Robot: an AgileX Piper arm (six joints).
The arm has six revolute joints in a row. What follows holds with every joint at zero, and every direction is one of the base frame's. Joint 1 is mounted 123.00 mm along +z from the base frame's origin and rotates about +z. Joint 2 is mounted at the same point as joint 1 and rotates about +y. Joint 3 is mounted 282.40 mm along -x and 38.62 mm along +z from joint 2 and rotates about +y. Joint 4 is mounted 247.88 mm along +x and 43.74 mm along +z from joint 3 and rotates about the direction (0.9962, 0, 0.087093). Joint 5 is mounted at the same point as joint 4 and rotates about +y. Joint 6 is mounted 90.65 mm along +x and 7.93 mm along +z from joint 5 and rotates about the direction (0.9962, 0, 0.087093). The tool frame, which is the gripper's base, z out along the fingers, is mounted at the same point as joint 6; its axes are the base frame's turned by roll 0.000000, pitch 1.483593 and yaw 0.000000 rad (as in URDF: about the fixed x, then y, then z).
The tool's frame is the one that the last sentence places.
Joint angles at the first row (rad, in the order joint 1, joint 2, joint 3, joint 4, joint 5, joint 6):
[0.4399 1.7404 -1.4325 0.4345 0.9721 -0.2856]
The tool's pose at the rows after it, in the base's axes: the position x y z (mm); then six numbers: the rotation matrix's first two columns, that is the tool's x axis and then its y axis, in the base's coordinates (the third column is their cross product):
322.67 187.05 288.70 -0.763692 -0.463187 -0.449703 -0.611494 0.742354 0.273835
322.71 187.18 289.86 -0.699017 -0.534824 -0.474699 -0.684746 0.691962 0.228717
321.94 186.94 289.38 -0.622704 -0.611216 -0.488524 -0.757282 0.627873 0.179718
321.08 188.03 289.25 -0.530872 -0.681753 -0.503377 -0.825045 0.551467 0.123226
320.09 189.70 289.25 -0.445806 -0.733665 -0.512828 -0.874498 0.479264 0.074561
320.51 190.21 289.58 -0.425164 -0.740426 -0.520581 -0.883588 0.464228 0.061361
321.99 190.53 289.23 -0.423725 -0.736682 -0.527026 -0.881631 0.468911 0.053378
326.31 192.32 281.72 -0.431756 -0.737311 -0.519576 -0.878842 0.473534 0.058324
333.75 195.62 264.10 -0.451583 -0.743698 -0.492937 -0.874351 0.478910 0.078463
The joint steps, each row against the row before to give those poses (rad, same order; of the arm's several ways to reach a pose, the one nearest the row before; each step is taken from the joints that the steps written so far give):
[0.0000 0.0000 -0.0187 0.0000 0.0091 -0.0673]
[0.0000 0.0000 -0.0046 0.0000 0.0047 -0.0981]
[0.0000 0.0004 0.0001 -0.0015 0.0101 -0.1078]
[0.0039 0.0000 -0.0001 -0.0021 0.0021 -0.1123]
[0.0053 0.0000 0.0001 -0.0001 0.0000 -0.0956]
[0.0003 0.0000 -0.0001 0.0042 -0.0069 -0.0238]
[0.0000 0.0019 0.0001 -0.0010 -0.0139 -0.0001]
[0.0000 0.0219 -0.0012 0.0000 -0.0120 0.0000]
[0.0000 0.0473 -0.0004 0.0000 -0.0118 0.0000]

